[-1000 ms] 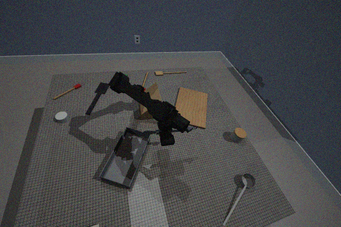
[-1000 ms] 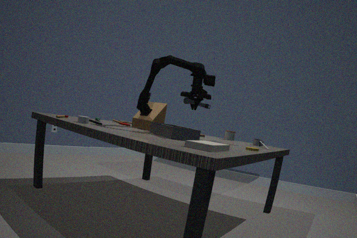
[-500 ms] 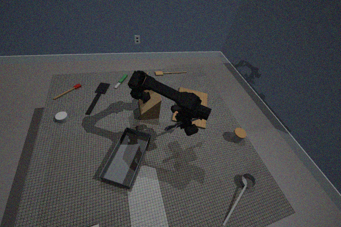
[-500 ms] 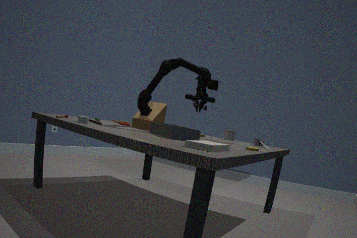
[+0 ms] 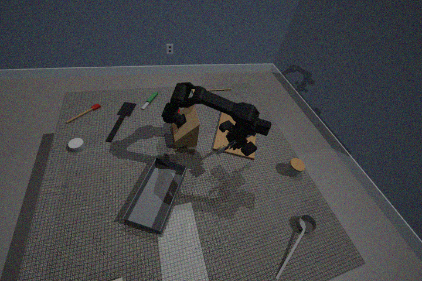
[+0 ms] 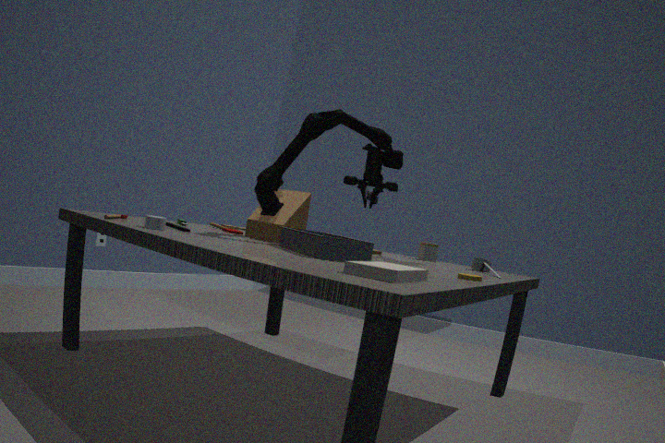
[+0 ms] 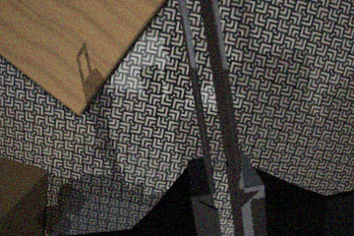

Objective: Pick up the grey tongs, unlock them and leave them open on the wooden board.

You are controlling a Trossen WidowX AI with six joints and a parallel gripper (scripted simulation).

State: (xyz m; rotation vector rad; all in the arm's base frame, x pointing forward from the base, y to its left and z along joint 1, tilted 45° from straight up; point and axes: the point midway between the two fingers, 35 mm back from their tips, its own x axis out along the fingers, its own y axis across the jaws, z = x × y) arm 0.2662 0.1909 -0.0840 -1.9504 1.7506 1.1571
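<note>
Right now the wooden board is 22 cm behind my gripper tip, 15 cm to the left of it and 15 cm below it. The rest, counted from my gripper tip: roasting tin (8 cm ahead, 36 cm to the right, 13 cm below); cork-lidded jar (10 cm ahead, 36 cm to the left, 13 cm below); green tool (56 cm behind, 35 cm to the right, 15 cm below).
</note>
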